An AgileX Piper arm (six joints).
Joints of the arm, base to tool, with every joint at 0 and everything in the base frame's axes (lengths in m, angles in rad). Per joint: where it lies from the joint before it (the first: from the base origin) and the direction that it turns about. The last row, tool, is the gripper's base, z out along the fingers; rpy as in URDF.
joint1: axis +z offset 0 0 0.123
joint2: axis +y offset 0 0 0
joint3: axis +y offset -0.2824 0 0.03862
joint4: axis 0.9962 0 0.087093 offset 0.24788 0 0.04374
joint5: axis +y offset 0 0 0
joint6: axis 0.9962 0 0.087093 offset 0.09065 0 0.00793
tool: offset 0 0 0 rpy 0 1.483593 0
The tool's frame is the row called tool.
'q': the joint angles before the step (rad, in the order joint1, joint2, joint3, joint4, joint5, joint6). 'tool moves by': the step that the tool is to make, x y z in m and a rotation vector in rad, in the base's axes. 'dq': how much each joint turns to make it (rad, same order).
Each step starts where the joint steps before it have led.
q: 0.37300 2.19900 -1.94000 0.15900 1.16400 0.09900
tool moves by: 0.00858 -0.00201 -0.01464 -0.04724 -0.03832 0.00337
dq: 0.00001 0.03200 0.00000 -0.05800 -0.05100 0.00100
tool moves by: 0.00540 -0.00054 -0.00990 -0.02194 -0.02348 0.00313
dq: -0.00001 0.02202 -0.00004 -0.02900 -0.03599 0.00000
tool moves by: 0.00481 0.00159 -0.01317 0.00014 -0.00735 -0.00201
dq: 0.00000 0.02897 0.00005 -0.00200 -0.03600 0.00001
